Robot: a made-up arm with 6 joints.
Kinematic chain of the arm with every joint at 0, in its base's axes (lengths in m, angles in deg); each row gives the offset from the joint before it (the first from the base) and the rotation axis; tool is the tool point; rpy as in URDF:
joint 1: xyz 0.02 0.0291 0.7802 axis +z
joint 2: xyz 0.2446 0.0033 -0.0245 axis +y
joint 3: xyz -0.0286 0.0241 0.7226 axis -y
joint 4: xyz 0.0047 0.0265 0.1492 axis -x
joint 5: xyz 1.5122 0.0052 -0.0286 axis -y
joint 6: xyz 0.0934 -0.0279 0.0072 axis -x
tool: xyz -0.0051 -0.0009 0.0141 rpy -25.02 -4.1 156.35
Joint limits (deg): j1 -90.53..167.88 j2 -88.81..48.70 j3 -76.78..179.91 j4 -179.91..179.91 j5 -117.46..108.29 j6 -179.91..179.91
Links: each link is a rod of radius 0.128 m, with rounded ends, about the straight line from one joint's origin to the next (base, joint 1, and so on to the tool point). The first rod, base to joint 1, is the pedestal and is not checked.
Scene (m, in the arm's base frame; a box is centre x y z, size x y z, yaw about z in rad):
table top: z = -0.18
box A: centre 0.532 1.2 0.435 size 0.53 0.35 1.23 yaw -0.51
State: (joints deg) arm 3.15 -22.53 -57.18 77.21 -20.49 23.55
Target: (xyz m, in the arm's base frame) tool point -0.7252 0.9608 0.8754
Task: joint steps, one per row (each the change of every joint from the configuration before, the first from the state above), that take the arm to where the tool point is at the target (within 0.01 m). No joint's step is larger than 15 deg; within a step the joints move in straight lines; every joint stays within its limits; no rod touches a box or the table.
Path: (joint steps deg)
1: 14.68 -6.28 5.36 -1.14 -1.44 8.79
2: 14.68 -6.27 5.36 -1.13 -1.44 8.80
3: 14.68 -6.28 5.36 -1.14 -1.44 8.79
4: 14.68 -6.28 5.36 -1.13 -1.44 8.80
5: 14.67 -6.27 5.36 -1.14 -1.44 8.79
6: 14.68 -6.28 5.36 -1.13 -1.44 8.80
7: 14.68 -6.28 5.35 -1.14 -1.44 8.79
8: 4.32 0.69 -11.11 1.62 3.73 -12.21
9: 4.33 0.69 -11.11 1.61 3.72 -12.21
10: 4.32 0.69 -11.11 1.62 3.72 -12.21
11: 4.32 0.69 -11.11 1.62 3.73 -12.20
12: 4.32 0.69 -11.11 1.61 3.72 -12.21

